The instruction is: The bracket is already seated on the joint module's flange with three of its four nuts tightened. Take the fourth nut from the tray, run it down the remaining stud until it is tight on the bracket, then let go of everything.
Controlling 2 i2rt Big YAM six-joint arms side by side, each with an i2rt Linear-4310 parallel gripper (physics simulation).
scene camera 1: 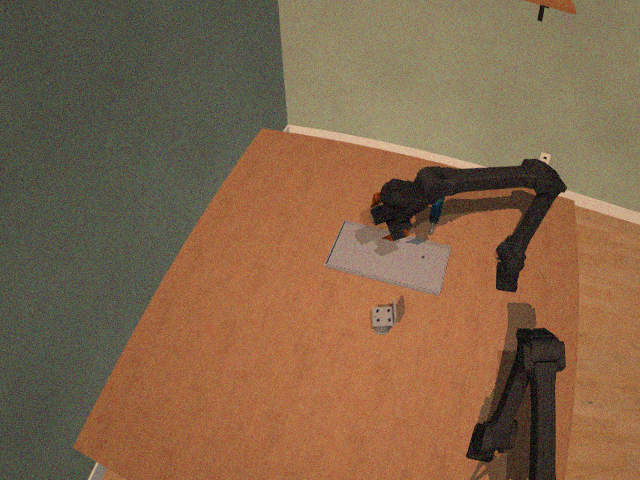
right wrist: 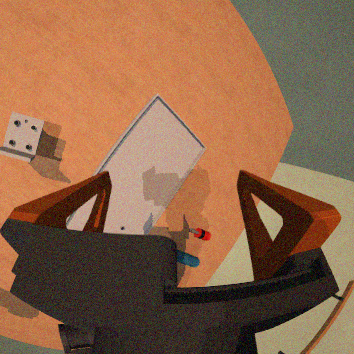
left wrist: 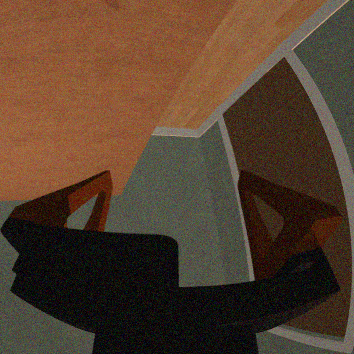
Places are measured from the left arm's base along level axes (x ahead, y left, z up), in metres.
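Pixels of known places: left gripper, fingertip midpoint: (left wrist: 174,177); right gripper, fingertip midpoint: (right wrist: 173,177); left arm's base at its link origin: (scene camera 1: 482,443); right arm's base at its link origin: (scene camera 1: 506,278).
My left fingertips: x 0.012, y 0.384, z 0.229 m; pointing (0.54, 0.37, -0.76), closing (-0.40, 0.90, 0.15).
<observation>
For each thing: its middle in the pictures, then the offset to it from my left fingertips. Level surfaces: height alone.
- pale bracket at the middle of its body: (right wrist: 19,134) (scene camera 1: 383,313) dy -0.709, dx +0.433, dz -0.147 m
- small dark nut at the middle of its body: (right wrist: 121,227) (scene camera 1: 423,257) dy -1.029, dx +0.372, dz -0.222 m
- pale tray at the middle of its body: (right wrist: 136,185) (scene camera 1: 390,256) dy -0.992, dx +0.487, dz -0.221 m
- blue-handled tool at the middle of its body: (right wrist: 176,255) (scene camera 1: 435,211) dy -1.258, dx +0.372, dz -0.209 m
- red-handled tool at the middle of its body: (right wrist: 198,232) dy -1.288, dx +0.477, dz -0.212 m
- table's at its surface level: dz -0.229 m
The pale bracket (scene camera 1: 383,315) (right wrist: 22,131) sits on the joint module, whose rounded grey edge (scene camera 1: 382,330) shows below it. Four dark spots mark its corners; which are nuts and which is the bare stud I cannot tell. A small dark nut (scene camera 1: 422,256) (right wrist: 122,228) lies in the pale tray (scene camera 1: 356,260) (right wrist: 135,135). My right gripper (scene camera 1: 383,219) (right wrist: 173,177) is open and empty, above the tray's far edge, away from the nut. My left gripper (scene camera 1: 479,454) (left wrist: 174,177) is open and empty, at the lower right of the scene view, far from the bracket and tray.
A blue-handled tool (scene camera 1: 436,211) (right wrist: 189,258) lies beside the tray, partly under my right arm in the scene view. A red-handled tool (right wrist: 202,234) lies near it. Walls stand past the table's (scene camera 1: 232,310) edges. A dark brown panel (left wrist: 290,150) shows in the left wrist view.
</observation>
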